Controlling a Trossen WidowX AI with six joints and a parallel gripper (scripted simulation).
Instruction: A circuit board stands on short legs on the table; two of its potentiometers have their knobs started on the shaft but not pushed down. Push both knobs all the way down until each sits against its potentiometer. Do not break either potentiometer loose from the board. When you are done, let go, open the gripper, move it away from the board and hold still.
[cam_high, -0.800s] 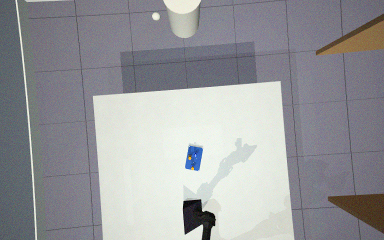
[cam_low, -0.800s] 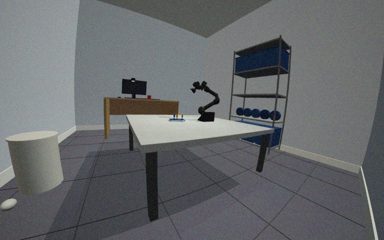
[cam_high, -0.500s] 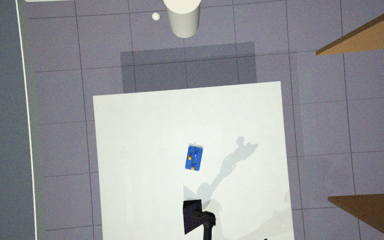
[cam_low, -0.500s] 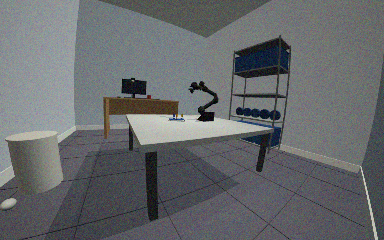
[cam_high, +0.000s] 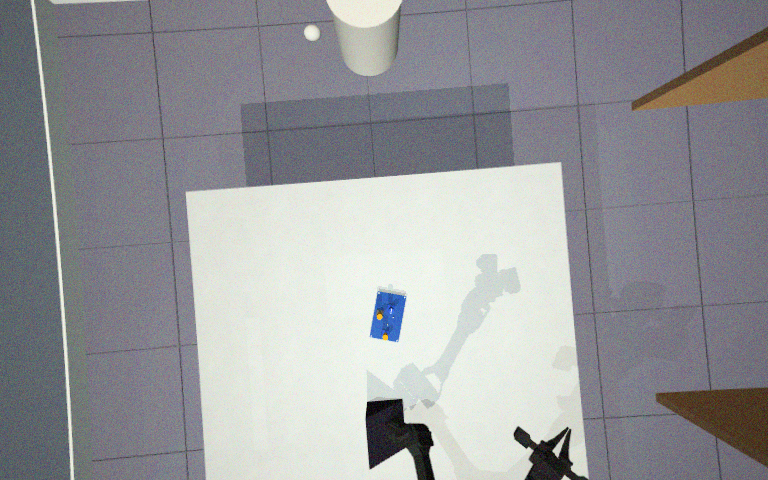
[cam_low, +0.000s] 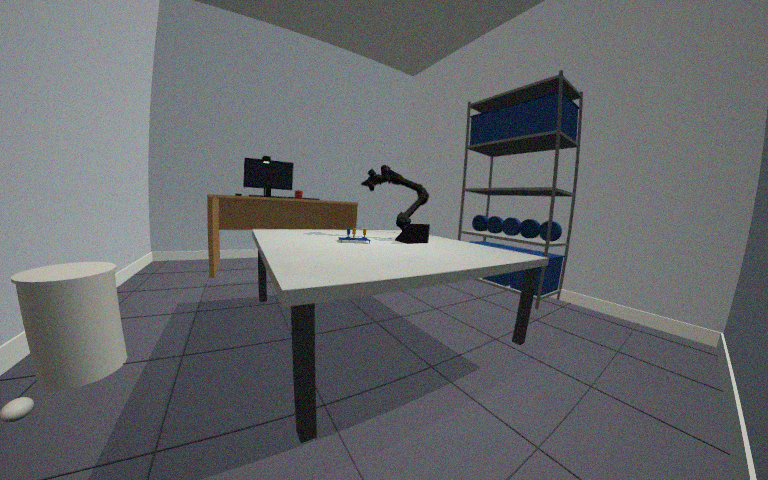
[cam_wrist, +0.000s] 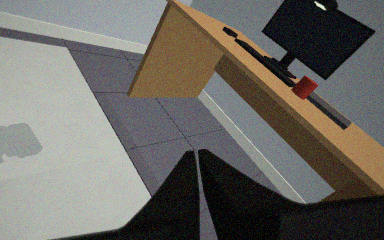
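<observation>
Right now my gripper tip is 430 mm to the right of the orange knob, 300 mm above it and 210 mm short of it. Also, from my gripper tip: blue knob 390 mm to the left, 300 mm below, 290 mm ahead.
</observation>
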